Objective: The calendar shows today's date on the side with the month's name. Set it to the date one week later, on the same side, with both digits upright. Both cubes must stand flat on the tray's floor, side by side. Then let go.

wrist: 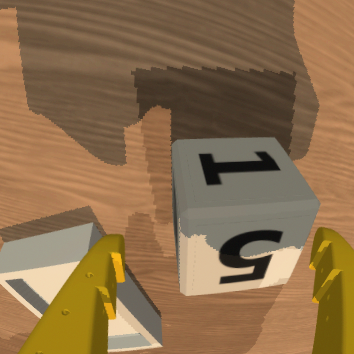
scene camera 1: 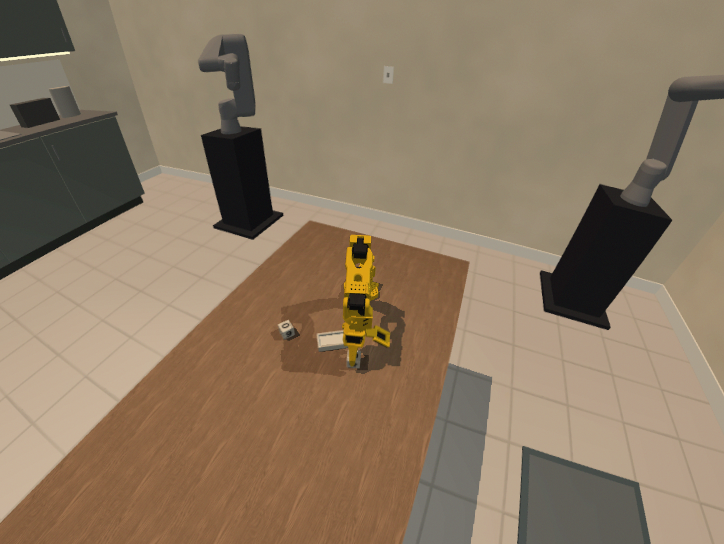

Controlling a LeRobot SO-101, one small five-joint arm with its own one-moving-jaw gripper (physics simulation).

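Note:
A white cube (scene camera 1: 358, 360) (wrist: 240, 220) stands on the table just right of the tray in the scene view. In the wrist view its nearer face has a 5, drawn upside down, and the adjoining face a 1 lying sideways. My gripper (scene camera 1: 354, 362) (wrist: 220, 237) is open, its jaws on either side of this cube. A gap shows at the left jaw; the right jaw is close to the cube's edge. The tray (scene camera 1: 331, 349) (wrist: 50, 247) is partly hidden by my gripper. Another white cube (scene camera 1: 286, 329) lies left of the tray, with a 0 on its top. No month name is readable.
The brown table (scene camera 1: 245, 421) carries the tray and cubes. My yellow arm (scene camera 1: 358, 274) reaches over it from the back. Two grey arms on black pedestals (scene camera 1: 237, 175) (scene camera 1: 602, 257) stand off the table, at the left and right.

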